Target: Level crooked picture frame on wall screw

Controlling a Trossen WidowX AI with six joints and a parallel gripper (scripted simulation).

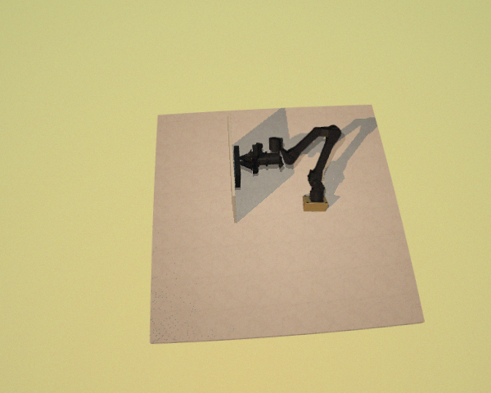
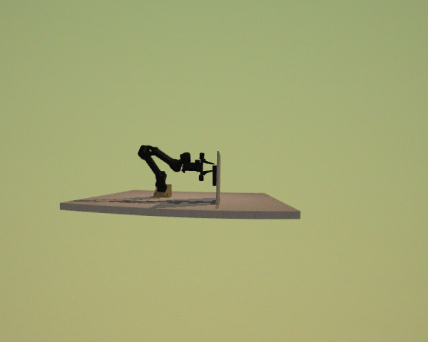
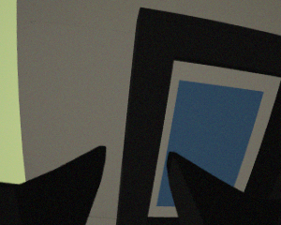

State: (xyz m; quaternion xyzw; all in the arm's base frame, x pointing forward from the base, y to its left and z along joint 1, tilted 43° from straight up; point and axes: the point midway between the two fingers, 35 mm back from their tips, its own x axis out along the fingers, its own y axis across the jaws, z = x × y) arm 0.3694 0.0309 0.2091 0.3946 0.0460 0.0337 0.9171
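Now: gripper tip 10 mm short of the picture frame and 60 mm above it. Round my gripper tip: wall panel (20 mm ahead, 70 mm below).
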